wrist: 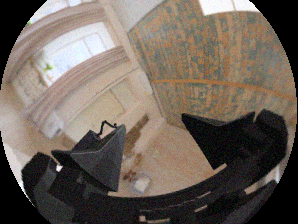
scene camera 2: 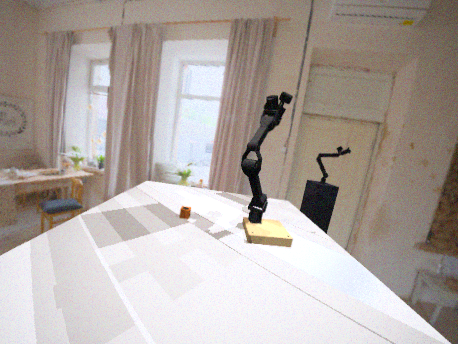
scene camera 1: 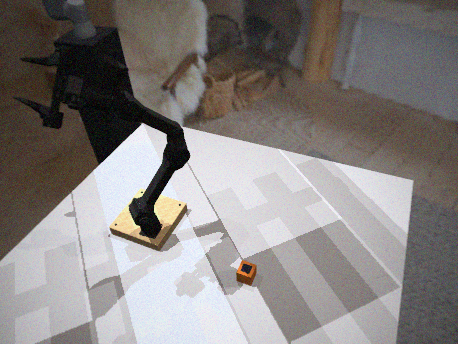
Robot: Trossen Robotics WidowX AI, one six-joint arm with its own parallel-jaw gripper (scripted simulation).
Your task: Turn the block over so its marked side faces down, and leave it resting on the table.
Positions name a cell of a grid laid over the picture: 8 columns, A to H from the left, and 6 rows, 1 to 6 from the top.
Observation:
The gripper (scene camera 1: A2) is open, with nothing in its grasp.
The gripper shows as well in the wrist view (wrist: E4).

